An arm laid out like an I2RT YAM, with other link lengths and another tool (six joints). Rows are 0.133 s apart.
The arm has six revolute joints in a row. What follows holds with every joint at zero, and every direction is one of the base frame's.
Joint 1 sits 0.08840 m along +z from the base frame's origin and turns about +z.
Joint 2 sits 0.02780 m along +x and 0.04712 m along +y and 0.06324 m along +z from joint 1 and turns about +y.
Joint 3 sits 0.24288 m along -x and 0.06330 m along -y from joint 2 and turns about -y.
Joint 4 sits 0.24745 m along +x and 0.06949 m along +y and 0.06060 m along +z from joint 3 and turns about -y.
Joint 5 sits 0.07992 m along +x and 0.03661 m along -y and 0.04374 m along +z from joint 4 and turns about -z.
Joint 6 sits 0.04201 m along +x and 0.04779 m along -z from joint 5 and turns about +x.
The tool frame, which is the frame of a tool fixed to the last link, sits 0.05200 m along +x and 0.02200 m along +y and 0.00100 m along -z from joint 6; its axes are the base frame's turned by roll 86.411, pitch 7.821 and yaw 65.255 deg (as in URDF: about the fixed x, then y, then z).
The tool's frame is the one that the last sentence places.
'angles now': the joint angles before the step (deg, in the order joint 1, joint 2, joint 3, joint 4, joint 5, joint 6). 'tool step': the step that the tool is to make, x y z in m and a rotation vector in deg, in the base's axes. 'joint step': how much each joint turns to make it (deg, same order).
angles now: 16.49 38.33 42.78 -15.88 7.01 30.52
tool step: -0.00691 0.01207 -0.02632 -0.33 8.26 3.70
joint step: 2.51 0.89 -0.44 -6.83 -1.74 1.81
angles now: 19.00 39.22 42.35 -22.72 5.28 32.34
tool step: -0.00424 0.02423 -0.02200 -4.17 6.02 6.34
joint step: 5.18 4.09 0.70 -3.56 -0.42 -1.99
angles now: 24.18 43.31 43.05 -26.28 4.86 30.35
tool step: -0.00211 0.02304 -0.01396 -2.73 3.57 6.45
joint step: 4.00 4.52 1.01 -0.75 -1.73 -1.95
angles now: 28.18 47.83 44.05 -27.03 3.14 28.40
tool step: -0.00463 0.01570 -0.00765 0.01 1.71 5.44
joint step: 2.23 2.08 -0.15 0.77 -3.18 -0.96
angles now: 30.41 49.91 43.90 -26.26 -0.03 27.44
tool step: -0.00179 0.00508 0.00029 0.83 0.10 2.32
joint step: 0.40 0.39 -0.05 0.77 -2.04 -0.37
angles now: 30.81 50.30 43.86 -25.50 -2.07 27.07
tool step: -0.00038 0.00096 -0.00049 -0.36 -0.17 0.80
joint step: 0.04 0.16 0.02 0.07 -0.43 -0.74
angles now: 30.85 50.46 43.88 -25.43 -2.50 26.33
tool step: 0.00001 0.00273 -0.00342 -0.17 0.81 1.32
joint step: 0.07 0.85 0.00 0.04 -1.20 -0.44
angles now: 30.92 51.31 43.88 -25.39 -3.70 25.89
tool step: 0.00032 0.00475 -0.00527 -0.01 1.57 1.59
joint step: 0.30 1.53 0.13 0.05 -1.52 -0.04
